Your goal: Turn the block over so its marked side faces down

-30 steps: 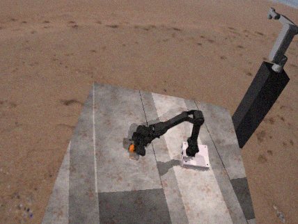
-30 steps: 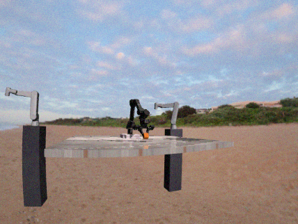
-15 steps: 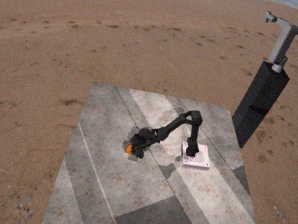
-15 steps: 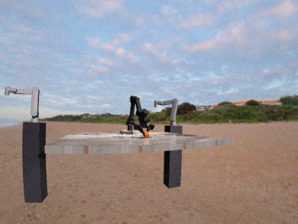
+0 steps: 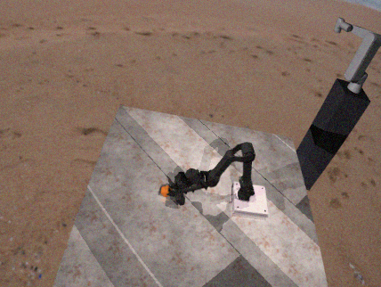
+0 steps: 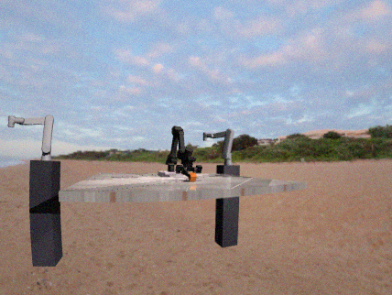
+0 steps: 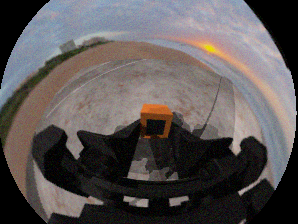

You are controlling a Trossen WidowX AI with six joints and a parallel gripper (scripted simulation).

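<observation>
Right now the small orange block is 1 cm above my gripper tip.
</observation>
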